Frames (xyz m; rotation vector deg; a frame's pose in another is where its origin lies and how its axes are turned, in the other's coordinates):
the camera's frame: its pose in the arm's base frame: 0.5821 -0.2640 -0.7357 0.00 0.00 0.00
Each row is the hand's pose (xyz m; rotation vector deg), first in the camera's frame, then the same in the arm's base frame.
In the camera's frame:
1: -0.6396 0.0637 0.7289 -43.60 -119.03 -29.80
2: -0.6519 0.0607 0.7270 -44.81 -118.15 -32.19
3: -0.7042 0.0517 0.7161 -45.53 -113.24 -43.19
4: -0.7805 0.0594 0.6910 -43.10 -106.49 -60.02
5: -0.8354 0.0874 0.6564 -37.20 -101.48 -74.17
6: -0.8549 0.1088 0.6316 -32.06 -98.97 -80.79
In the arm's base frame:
1: -0.0575 -0.2003 -0.0068 -43.60 -119.03 -29.80
2: -0.0698 -0.2033 -0.0087 -44.81 -118.15 -32.19
3: -0.1221 -0.2123 -0.0196 -45.53 -113.24 -43.19
4: -0.1984 -0.2046 -0.0447 -43.10 -106.49 -60.02
5: -0.2533 -0.1766 -0.0793 -37.20 -101.48 -74.17
6: -0.2728 -0.1552 -0.1041 -32.06 -98.97 -80.79

